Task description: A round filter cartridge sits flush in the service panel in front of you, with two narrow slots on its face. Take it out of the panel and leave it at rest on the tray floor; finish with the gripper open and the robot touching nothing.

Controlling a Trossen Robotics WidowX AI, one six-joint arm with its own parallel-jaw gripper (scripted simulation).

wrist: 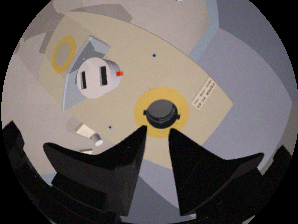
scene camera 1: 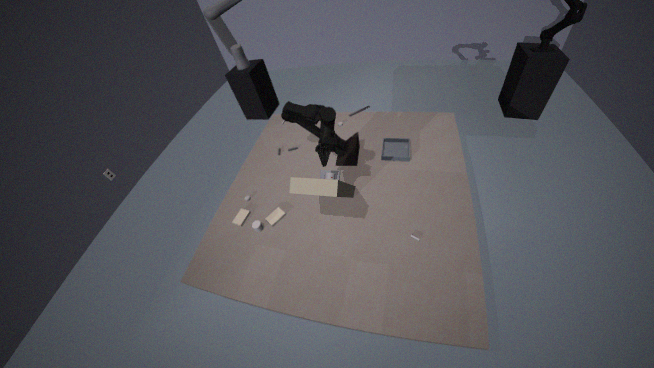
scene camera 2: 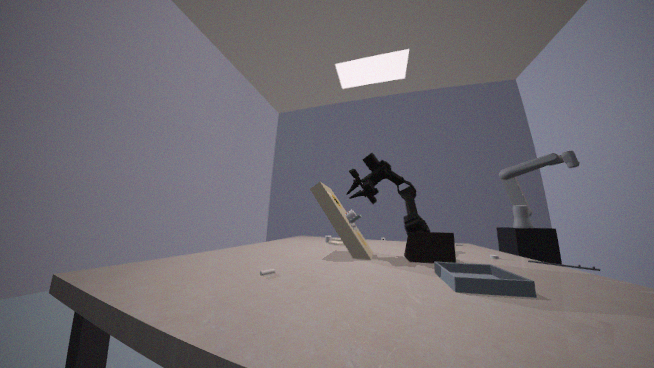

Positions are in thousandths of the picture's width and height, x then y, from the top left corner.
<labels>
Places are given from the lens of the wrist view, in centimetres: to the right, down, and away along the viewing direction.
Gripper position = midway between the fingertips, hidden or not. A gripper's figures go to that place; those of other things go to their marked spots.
my gripper (wrist: 532,587): 1, 2, 9
round white cartridge (wrist: 324,342): -6, -4, 10
</labels>
